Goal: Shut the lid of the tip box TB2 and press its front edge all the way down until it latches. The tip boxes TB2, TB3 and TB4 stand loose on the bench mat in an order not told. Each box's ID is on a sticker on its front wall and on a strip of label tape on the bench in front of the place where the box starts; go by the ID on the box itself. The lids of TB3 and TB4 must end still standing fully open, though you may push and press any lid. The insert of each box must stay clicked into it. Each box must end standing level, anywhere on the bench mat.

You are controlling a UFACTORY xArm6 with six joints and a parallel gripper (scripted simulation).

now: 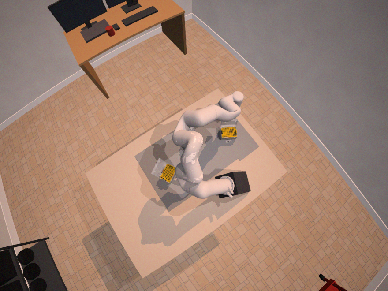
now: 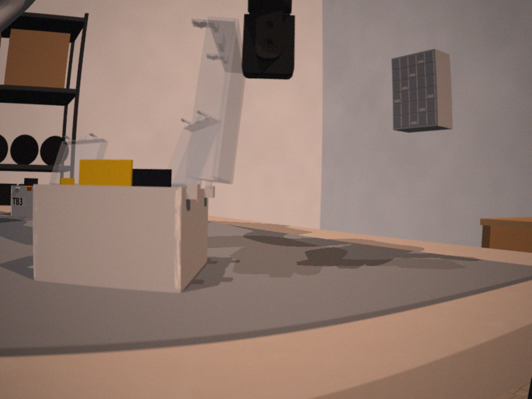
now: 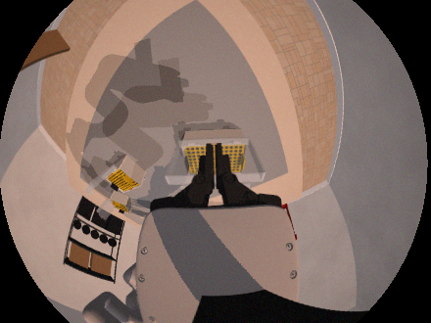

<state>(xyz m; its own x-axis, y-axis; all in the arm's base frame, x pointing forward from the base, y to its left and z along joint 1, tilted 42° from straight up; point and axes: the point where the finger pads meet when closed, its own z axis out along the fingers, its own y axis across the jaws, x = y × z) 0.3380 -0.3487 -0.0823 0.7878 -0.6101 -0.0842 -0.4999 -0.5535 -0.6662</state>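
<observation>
The clear lid is 4 cm below my hand, 3 cm behind it and 2 cm to the left of it. The rest, counted from my hand: box marked TB3: 60 cm to the left, 8 cm below, 5 cm behind; label tape: 14 cm below, 12 cm behind, 8 cm to the left.
</observation>
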